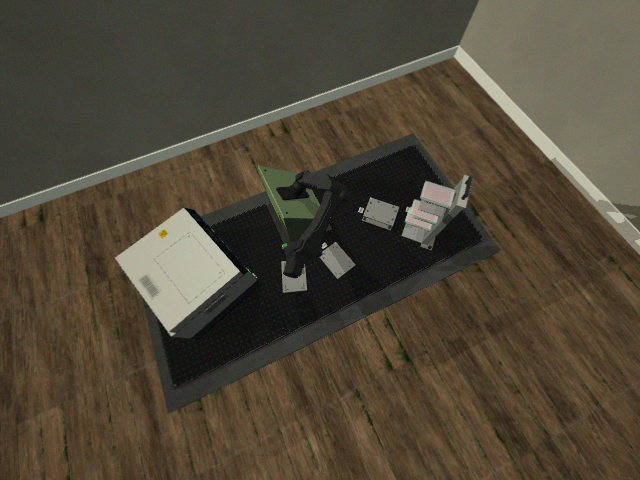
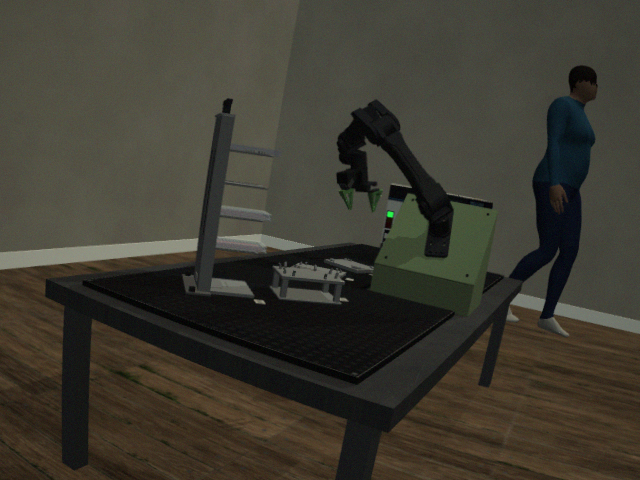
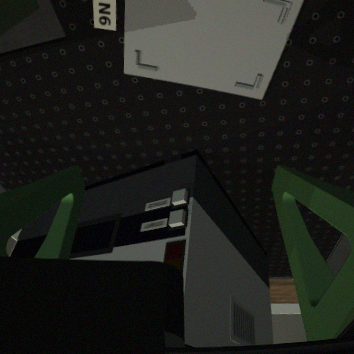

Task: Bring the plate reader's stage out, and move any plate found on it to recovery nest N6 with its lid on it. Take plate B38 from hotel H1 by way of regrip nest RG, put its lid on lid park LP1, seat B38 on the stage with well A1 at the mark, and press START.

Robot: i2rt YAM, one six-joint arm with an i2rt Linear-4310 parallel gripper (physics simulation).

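Seen in the pictures: gripper, fingertip midpoint: (image 2: 361, 210) (image 3: 177, 175); arm's base, link origin: (image 1: 293, 193) (image 2: 439, 232).
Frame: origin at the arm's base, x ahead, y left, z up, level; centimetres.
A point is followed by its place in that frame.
Note:
My gripper (image 1: 293, 258) @(y -19.5, x 29.9, z 0.6 cm) (image 2: 361, 209) @(y -19.5, x 29.9, z 0.6 cm) (image 3: 177, 175) @(y -19.5, x 29.9, z 0.6 cm) is open and empty, high above the mat by nest N6 (image 1: 294, 284) @(y -22.5, x 34.3, z -18.6 cm) (image 3: 200, 47) @(y -21.5, x 29.5, z -18.6 cm), a bare grey plate with corner brackets. The white plate reader (image 1: 180, 273) @(y -58.9, x 12.6, z 11.3 cm) (image 3: 220, 260) @(y -45.5, x 26.2, z -6.4 cm) shows two square buttons (image 3: 179, 197) @(y -35.9, x 23.0, z -10.8 cm) (image 3: 177, 218) @(y -35.9, x 23.1, z -7.7 cm) beyond the fingers; their labels are too small to read surely. Its green lamp (image 2: 390, 214) @(y -36.5, x 22.8, z 0.1 cm) is lit. No extended stage shows. Hotel H1 (image 1: 444, 223) @(y 45.9, x 54.0, z 6.3 cm) (image 2: 211, 206) @(y 57.8, x 46.5, z 0.9 cm) holds pinkish plates (image 1: 438, 193) (image 2: 244, 213); which is B38 cannot be told. A raised nest on posts (image 1: 381, 212) @(y 36.0, x 28.3, z -13.8 cm) (image 2: 310, 272) @(y 34.1, x 27.8, z -13.8 cm) looks like RG.
The green sloped arm base (image 1: 294, 209) @(y -4.7, x 9.6, z 3.3 cm) (image 2: 429, 248) @(y 6.2, x 1.6, z -4.8 cm) stands between the reader and the raised nest. Another low grey nest (image 1: 338, 260) @(y 2.9, x 36.3, z -18.8 cm) lies beside N6; its label is unreadable. The hotel's tall post rises at the far end of the black mat (image 1: 310, 320) @(y -25.2, x 53.2, z -19.7 cm) (image 2: 310, 330) @(y 64.4, x 16.4, z -19.8 cm). A person (image 2: 566, 139) is beyond the table.

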